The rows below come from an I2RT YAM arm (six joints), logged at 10 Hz.
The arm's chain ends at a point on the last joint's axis. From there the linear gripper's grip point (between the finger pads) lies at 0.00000 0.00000 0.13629 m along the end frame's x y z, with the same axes.
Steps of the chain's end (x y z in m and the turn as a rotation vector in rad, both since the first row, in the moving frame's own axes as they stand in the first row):
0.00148 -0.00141 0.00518 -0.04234 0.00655 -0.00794
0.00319 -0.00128 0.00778 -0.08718 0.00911 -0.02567
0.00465 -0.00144 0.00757 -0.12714 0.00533 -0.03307
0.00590 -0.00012 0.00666 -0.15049 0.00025 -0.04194
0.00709 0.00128 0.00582 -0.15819 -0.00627 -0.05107
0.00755 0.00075 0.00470 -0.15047 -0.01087 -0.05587
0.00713 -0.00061 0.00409 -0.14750 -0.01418 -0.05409
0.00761 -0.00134 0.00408 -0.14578 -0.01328 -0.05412
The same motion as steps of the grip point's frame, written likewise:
0.00240 0.00436 0.00505 -0.04234 0.00655 -0.00794
0.00458 0.01057 0.00726 -0.08718 0.00911 -0.02567
0.00566 0.01583 0.00647 -0.12714 0.00533 -0.03307
0.00636 0.02031 0.00512 -0.15049 0.00025 -0.04194
0.00679 0.02276 0.00412 -0.15819 -0.00627 -0.05107
0.00665 0.02121 0.00315 -0.15047 -0.01087 -0.05587
0.00575 0.01946 0.00260 -0.14750 -0.01418 -0.05409
0.00634 0.01850 0.00262 -0.14578 -0.01328 -0.05412

